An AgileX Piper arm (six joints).
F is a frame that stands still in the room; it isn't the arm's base.
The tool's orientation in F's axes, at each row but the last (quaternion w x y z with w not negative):
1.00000, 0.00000, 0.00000, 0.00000
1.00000, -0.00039, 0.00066, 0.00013
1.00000, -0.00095, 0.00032, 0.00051
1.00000, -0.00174, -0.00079, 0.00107
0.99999, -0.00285, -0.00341, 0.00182
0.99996, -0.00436, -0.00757, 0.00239
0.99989, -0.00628, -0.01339, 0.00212
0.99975, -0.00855, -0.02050, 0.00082
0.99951, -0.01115, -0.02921, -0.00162
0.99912, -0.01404, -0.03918, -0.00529
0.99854, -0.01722, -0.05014, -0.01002
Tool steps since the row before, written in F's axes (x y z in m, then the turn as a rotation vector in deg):
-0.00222, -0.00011, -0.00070, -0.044, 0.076, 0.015
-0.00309, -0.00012, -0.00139, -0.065, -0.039, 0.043
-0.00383, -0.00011, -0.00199, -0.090, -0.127, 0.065
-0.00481, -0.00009, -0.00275, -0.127, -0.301, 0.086
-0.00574, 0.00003, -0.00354, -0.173, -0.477, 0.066
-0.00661, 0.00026, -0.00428, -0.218, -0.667, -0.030
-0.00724, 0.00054, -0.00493, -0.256, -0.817, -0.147
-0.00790, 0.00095, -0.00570, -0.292, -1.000, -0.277
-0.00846, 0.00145, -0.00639, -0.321, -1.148, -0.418
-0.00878, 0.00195, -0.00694, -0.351, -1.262, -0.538
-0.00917, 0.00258, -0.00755, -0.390, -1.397, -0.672
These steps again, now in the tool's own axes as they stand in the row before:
-0.00222, -0.00011, -0.00070, -0.044, 0.076, 0.015
-0.00309, -0.00012, -0.00139, -0.065, -0.039, 0.043
-0.00383, -0.00010, -0.00199, -0.090, -0.127, 0.065
-0.00481, -0.00007, -0.00274, -0.128, -0.301, 0.085
-0.00576, 0.00007, -0.00350, -0.174, -0.477, 0.064
-0.00667, 0.00033, -0.00418, -0.222, -0.666, -0.032
-0.00737, 0.00063, -0.00473, -0.263, -0.814, -0.150
-0.00813, 0.00106, -0.00535, -0.305, -0.995, -0.282
-0.00882, 0.00156, -0.00585, -0.342, -1.140, -0.424
-0.00932, 0.00204, -0.00617, -0.380, -1.251, -0.545
-0.00993, 0.00263, -0.00650, -0.430, -1.382, -0.679

